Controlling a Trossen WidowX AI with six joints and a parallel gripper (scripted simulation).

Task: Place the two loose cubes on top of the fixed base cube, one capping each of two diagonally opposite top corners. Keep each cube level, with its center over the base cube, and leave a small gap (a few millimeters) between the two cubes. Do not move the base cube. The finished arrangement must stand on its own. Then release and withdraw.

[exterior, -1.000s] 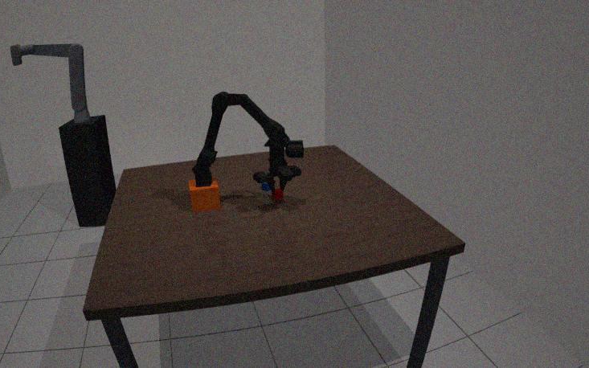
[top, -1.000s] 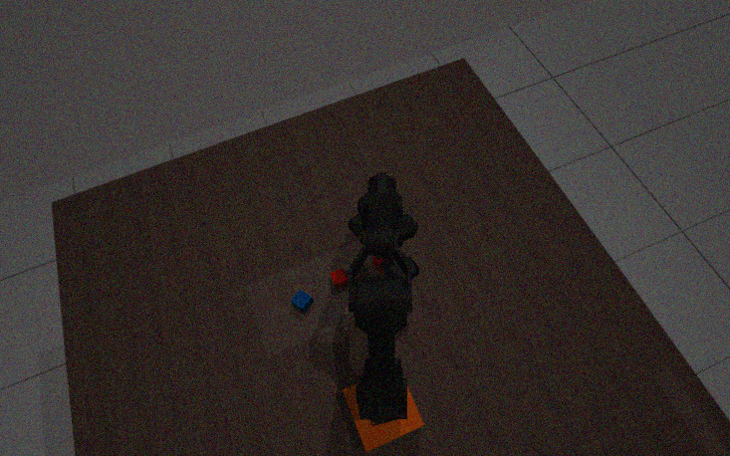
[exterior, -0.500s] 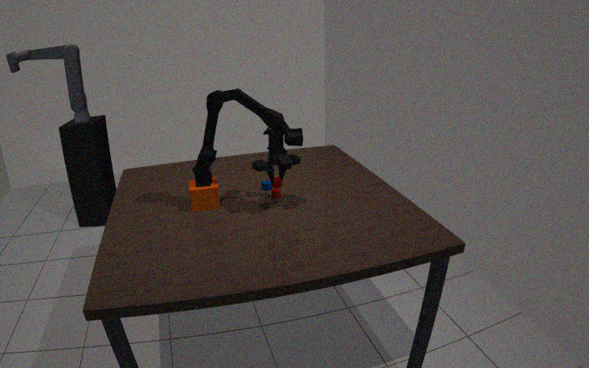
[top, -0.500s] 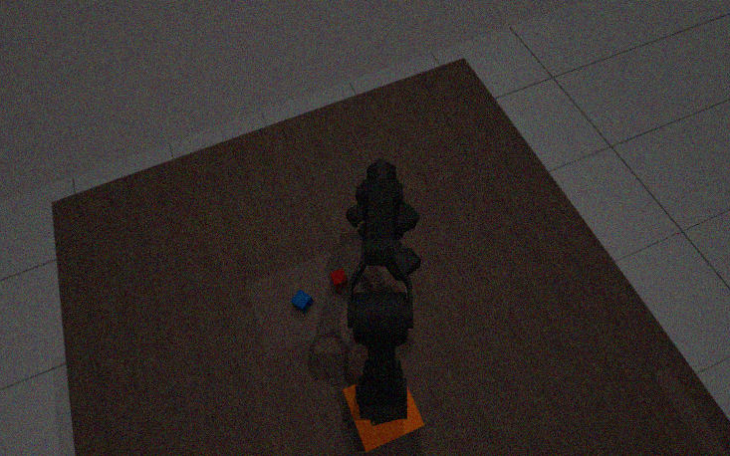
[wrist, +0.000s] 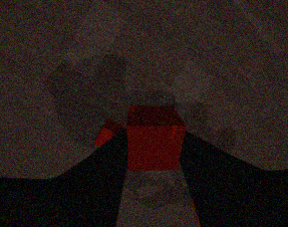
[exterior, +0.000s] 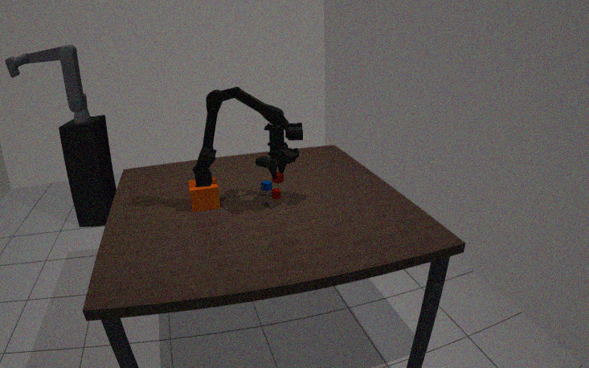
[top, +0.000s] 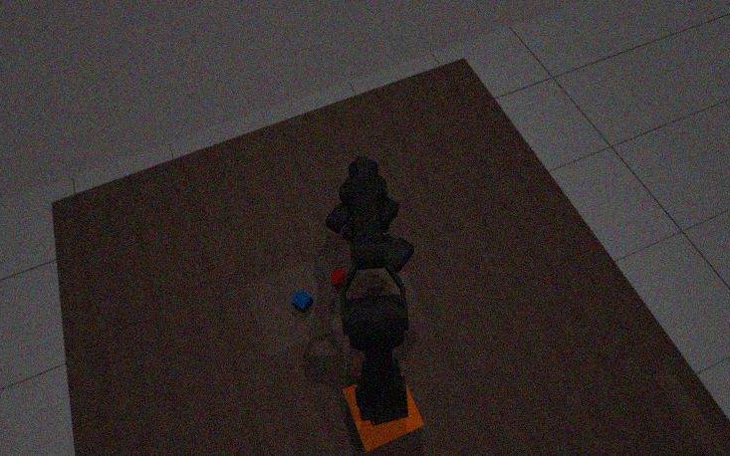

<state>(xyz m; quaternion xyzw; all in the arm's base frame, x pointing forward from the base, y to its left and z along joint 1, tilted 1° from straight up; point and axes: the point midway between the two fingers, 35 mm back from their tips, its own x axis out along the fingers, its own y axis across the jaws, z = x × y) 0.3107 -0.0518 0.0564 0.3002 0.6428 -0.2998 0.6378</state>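
My gripper tip is now 18 cm to the right of the blue base cube, 10 cm above it and 4 cm past it.
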